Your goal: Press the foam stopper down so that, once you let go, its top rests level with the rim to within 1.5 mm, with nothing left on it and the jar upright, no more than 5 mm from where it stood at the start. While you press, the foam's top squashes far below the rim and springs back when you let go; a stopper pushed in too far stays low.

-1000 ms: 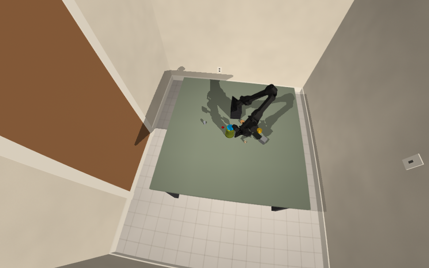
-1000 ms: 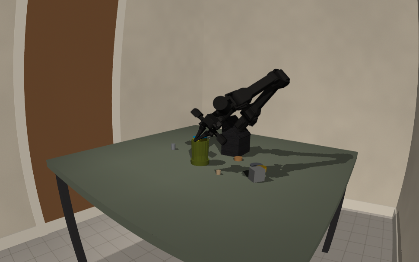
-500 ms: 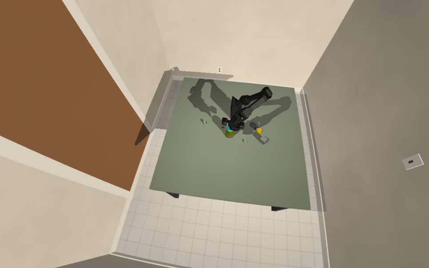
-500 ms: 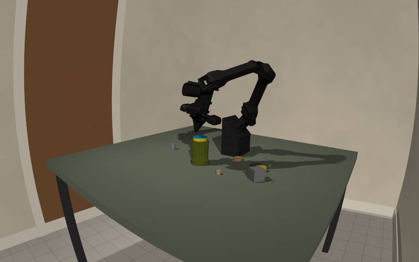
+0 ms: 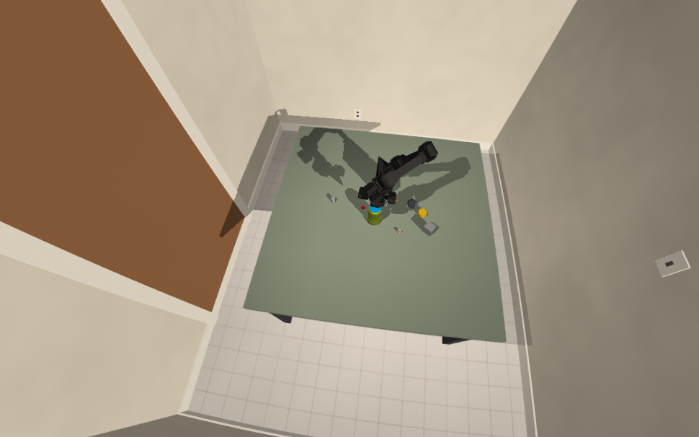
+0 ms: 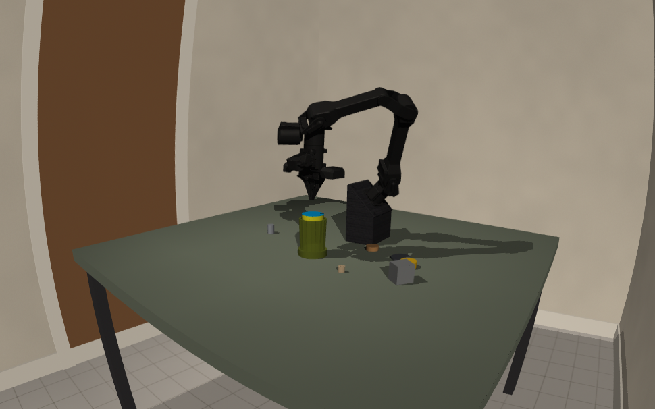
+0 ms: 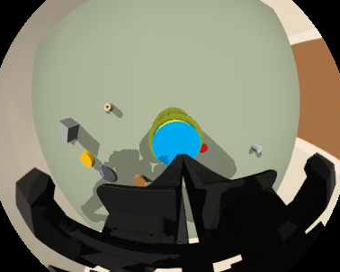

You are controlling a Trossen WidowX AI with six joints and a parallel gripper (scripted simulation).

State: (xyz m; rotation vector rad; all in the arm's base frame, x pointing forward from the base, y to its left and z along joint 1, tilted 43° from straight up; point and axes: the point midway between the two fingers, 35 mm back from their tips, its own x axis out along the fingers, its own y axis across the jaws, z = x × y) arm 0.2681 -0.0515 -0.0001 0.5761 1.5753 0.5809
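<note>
Right now the blue foam stopper is 8 cm below my hand. The rest, counted from my hand: brown disc: 19 cm below, 16 cm behind, 11 cm to the left; tan peg: 19 cm below, 15 cm to the left, 6 cm ahead; red dot: 19 cm below, 7 cm to the right, 7 cm behind.
</note>
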